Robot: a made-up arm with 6 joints. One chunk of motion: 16 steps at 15 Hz.
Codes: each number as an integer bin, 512 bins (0 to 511) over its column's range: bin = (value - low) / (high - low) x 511, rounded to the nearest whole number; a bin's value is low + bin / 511 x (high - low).
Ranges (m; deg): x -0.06..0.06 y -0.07..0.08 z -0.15..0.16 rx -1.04..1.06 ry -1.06..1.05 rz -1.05..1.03
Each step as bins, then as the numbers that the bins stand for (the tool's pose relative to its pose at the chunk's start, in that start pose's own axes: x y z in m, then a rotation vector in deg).
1 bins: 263 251 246 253 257 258
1 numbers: 0.0018 0.0037 -0.0008 0.00 0.00 0.00
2 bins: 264 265 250 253 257 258
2 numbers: 0.0020 0.0078 0.0017 0.00 0.00 0.00
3 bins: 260 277 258 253 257 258
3 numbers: 0.0011 0.0113 0.0065 0.00 0.00 0.00
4 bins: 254 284 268 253 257 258
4 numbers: -0.0004 0.0134 0.0126 0.00 0.00 0.00
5 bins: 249 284 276 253 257 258
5 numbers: -0.0015 0.0134 0.0174 0.00 0.00 0.00
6 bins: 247 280 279 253 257 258
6 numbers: -0.0020 0.0122 0.0193 0.00 0.00 0.00
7 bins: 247 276 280 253 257 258
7 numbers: -0.0020 0.0110 0.0199 0.00 0.00 0.00
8 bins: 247 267 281 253 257 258
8 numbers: -0.0020 0.0084 0.0205 0.00 0.00 0.00
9 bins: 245 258 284 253 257 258
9 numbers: -0.0025 0.0057 0.0223 0.00 0.00 0.00
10 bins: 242 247 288 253 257 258
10 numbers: -0.0032 0.0025 0.0247 0.00 0.00 0.00
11 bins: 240 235 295 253 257 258
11 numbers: -0.0036 -0.0010 0.0290 0.00 0.00 0.00
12 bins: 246 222 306 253 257 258
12 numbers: -0.0022 -0.0048 0.0356 0.00 0.00 0.00
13 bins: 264 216 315 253 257 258
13 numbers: 0.0020 -0.0066 0.0411 0.00 0.00 0.00
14 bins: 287 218 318 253 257 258
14 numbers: 0.0074 -0.0060 0.0429 0.00 0.00 0.00
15 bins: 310 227 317 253 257 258
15 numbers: 0.0128 -0.0034 0.0423 0.00 0.00 0.00
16 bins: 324 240 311 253 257 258
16 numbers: 0.0161 0.0005 0.0387 0.00 0.00 0.00
